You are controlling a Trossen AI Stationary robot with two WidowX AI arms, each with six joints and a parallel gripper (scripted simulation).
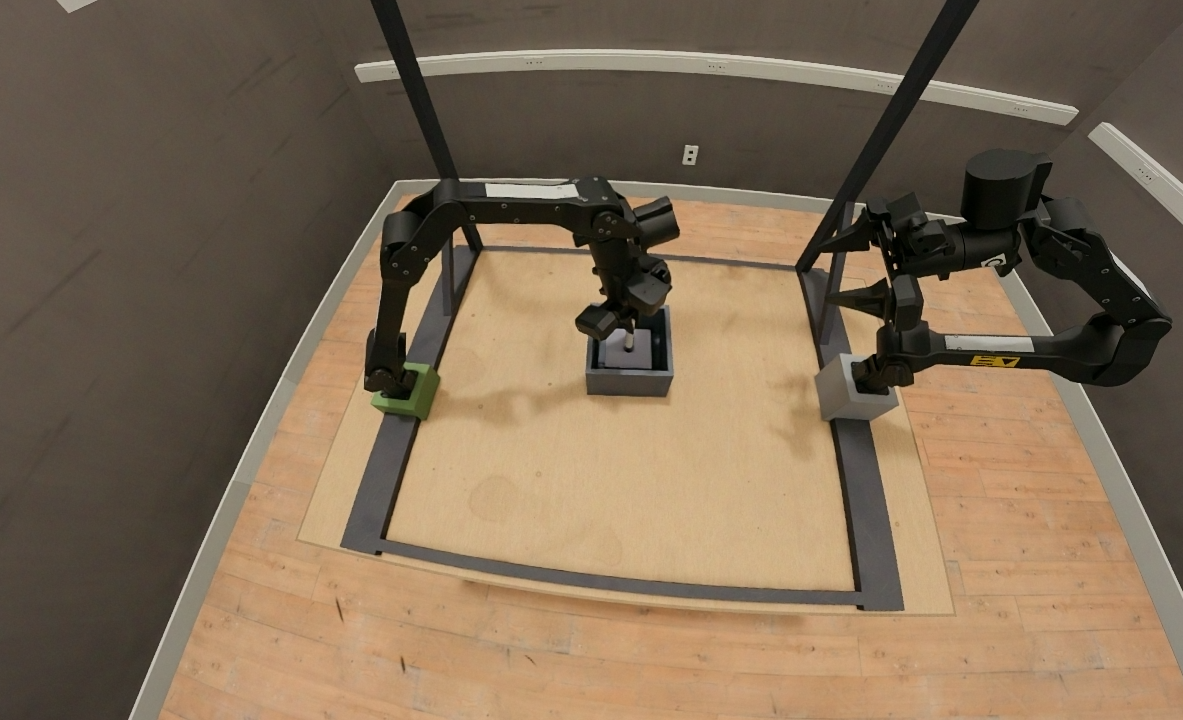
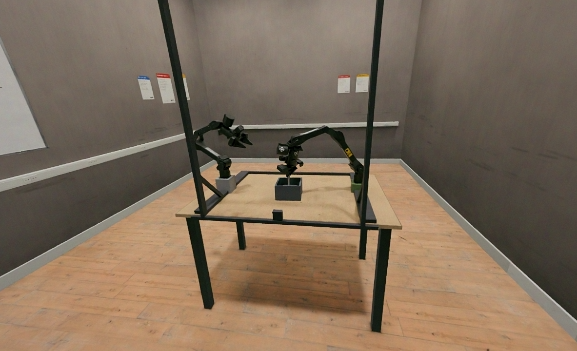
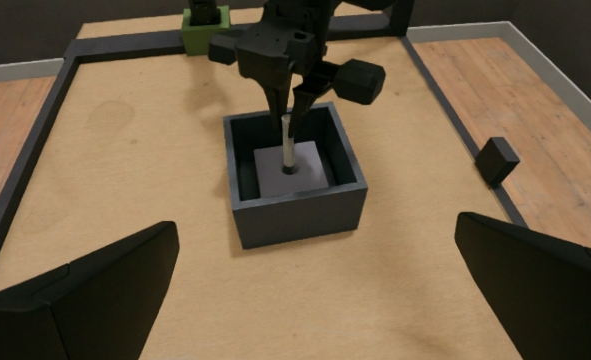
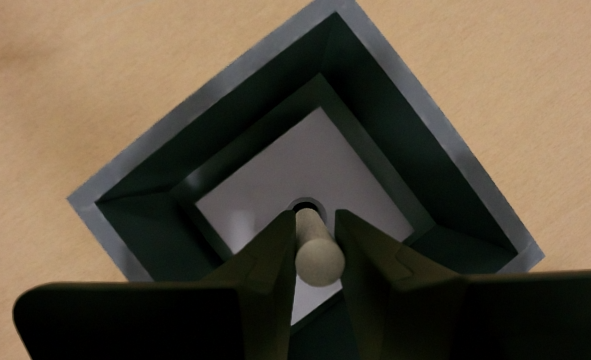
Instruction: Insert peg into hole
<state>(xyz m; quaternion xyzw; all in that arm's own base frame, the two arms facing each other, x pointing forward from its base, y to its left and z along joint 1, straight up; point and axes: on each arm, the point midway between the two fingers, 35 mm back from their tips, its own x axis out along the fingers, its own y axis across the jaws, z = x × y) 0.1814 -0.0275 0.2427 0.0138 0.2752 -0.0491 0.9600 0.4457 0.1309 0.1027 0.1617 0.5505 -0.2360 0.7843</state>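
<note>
Now: the peg 50 mm below my right hand. From my right hand the other things lie so: dark border strip 420 mm ahead, 30 mm to the right, 150 mm below; grey plate 120 mm below.
</note>
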